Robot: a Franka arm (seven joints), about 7 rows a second.
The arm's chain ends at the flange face. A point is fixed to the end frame.
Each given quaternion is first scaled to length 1.
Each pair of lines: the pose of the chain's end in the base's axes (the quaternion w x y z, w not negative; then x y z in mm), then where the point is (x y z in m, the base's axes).
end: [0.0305, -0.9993, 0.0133, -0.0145, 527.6, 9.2, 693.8]
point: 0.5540 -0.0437 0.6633
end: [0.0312, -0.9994, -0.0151, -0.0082, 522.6, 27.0, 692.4]
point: 0.5517 -0.0243 0.6616
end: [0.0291, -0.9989, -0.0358, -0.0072, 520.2, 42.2, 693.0]
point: 0.5514 -0.0080 0.6624
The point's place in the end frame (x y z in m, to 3 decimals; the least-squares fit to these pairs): 0.027 0.054 0.028
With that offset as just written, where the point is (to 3 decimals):
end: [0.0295, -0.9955, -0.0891, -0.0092, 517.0, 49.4, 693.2]
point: 0.554 0.003 0.663
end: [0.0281, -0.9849, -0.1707, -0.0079, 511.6, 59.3, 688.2]
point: 0.555 0.019 0.658
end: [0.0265, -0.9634, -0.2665, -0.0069, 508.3, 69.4, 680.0]
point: 0.559 0.039 0.650
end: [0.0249, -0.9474, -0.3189, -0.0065, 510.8, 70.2, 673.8]
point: 0.565 0.045 0.644
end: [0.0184, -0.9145, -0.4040, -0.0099, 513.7, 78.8, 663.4]
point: 0.572 0.064 0.635
